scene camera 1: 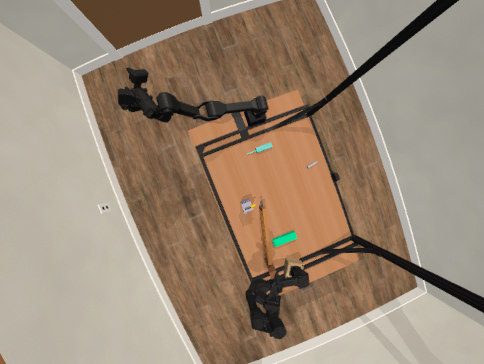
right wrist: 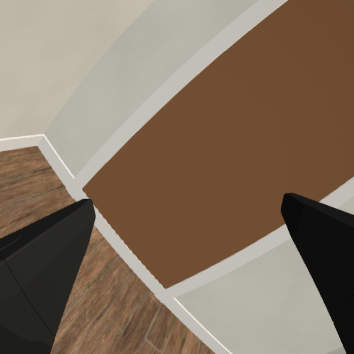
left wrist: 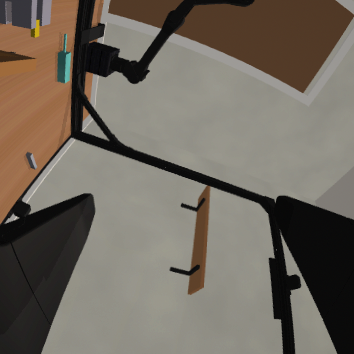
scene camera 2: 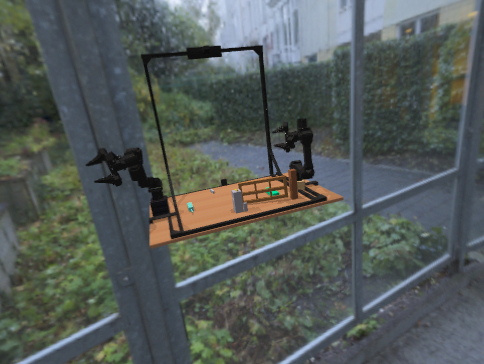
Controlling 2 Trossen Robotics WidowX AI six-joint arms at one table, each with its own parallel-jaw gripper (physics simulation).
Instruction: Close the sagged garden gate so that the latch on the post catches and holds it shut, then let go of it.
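Seen in the pictures: left gripper, between the fingertips: [scene camera 1: 275, 276] [left wrist: 186, 204] [scene camera 2: 272, 139]; right gripper, between the fingertips: [scene camera 1: 126, 77] [right wrist: 189, 205] [scene camera 2: 90, 173]; left arm's base, origin of its link: [scene camera 1: 294, 271] [scene camera 2: 297, 179]; right arm's base, origin of its link: [scene camera 1: 256, 112] [left wrist: 112, 62] [scene camera 2: 157, 199].
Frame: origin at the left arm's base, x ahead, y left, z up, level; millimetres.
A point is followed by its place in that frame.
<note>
The brown gate [scene camera 1: 265, 235] {z 86, x 223, y 241 mm} [scene camera 2: 272, 179] {z 80, x 146, y 220 mm} [left wrist: 17, 64] {z 83, x 322, y 264 mm} stands upright from the wooden hinge post [scene camera 2: 293, 185] {z 20, x 16, y 185 mm}. Its free end is near the grey latch post [scene camera 1: 246, 205] {z 62, x 368, y 370 mm} [scene camera 2: 237, 201] {z 0, x 352, y 390 mm} [left wrist: 24, 14] {z 48, x 341, y 344 mm}. A yellow tab [scene camera 1: 253, 205] {z 58, x 373, y 331 mm} [left wrist: 35, 29] {z 58, x 369, y 331 mm} sticks out of that post toward the gate; in the left wrist view a gap shows between tab and gate end. My left gripper [scene camera 2: 275, 138] {z 345, x 121, y 219 mm} [left wrist: 186, 204] {z 345, x 121, y 219 mm} is open and empty, high above the hinge side. My right gripper [scene camera 2: 92, 172] {z 380, x 836, y 956 mm} [right wrist: 189, 205] {z 380, x 836, y 956 mm} is open and empty, off the table's left side in scene camera 2.
A teal tool [scene camera 1: 264, 148] {z -48, x 713, y 309 mm} [scene camera 2: 190, 206] {z -48, x 703, y 341 mm} [left wrist: 64, 67] {z -50, x 705, y 310 mm}, a green block [scene camera 1: 285, 239] {z -44, x 179, y 84 mm} [scene camera 2: 272, 192] {z -43, x 168, y 134 mm} and a small grey piece [scene camera 1: 312, 164] {z -59, x 670, y -10 mm} [left wrist: 31, 160] {z -62, x 663, y -8 mm} lie on the table [scene camera 1: 295, 190] {z -79, x 491, y 65 mm}. A tan bracket-like block [scene camera 1: 294, 265] {z 1, x 36, y 11 mm} is by the left arm's base. Black frame bars edge the table.
</note>
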